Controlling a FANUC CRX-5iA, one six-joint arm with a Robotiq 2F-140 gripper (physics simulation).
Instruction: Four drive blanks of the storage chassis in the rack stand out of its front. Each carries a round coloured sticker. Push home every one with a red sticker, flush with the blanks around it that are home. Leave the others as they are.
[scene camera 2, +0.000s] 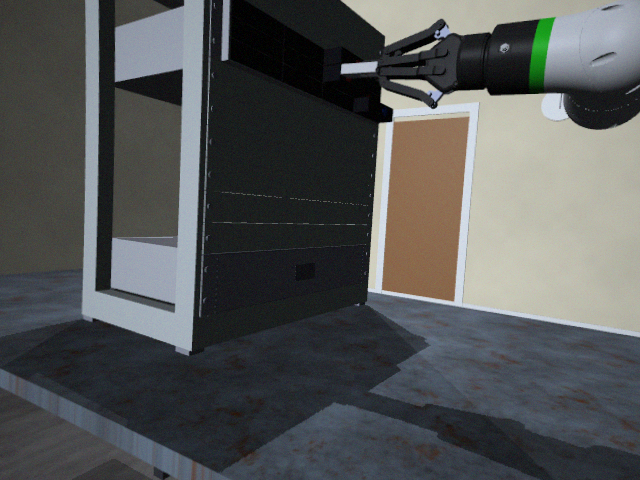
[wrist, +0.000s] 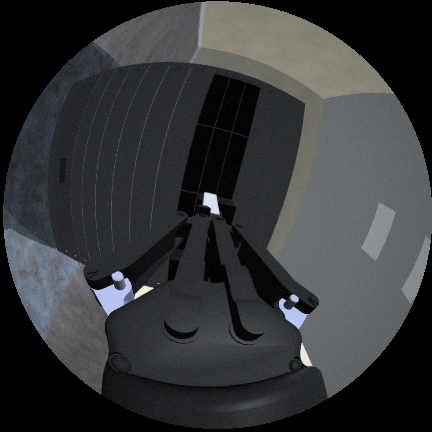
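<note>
The storage chassis (scene camera 2: 258, 43) (wrist: 222, 107) is a black band of drive blanks high in the dark rack. Two blanks stand out one above the other, the upper blank (scene camera 2: 334, 55) and the lower blank (scene camera 2: 331, 73); a sliver of red shows under the fingertips in the scene view. Lower right, another blank (scene camera 2: 361, 104) stands out, its sticker not readable. Beyond it a blank (scene camera 2: 385, 112) carries a blue sticker. My gripper (scene camera 2: 358, 68) (wrist: 207, 202) is shut and empty, its pale fingertips in front of the stacked pair. Contact cannot be told; the gripper hides part of the blanks.
The rack's pale side frame (scene camera 2: 190, 180) stands on the mottled blue-grey table (scene camera 2: 310, 439). Flat dark panels fill the rack front below the chassis. A brown door (scene camera 2: 429, 206) with a white frame is in the wall behind. The arm reaches in from the right.
</note>
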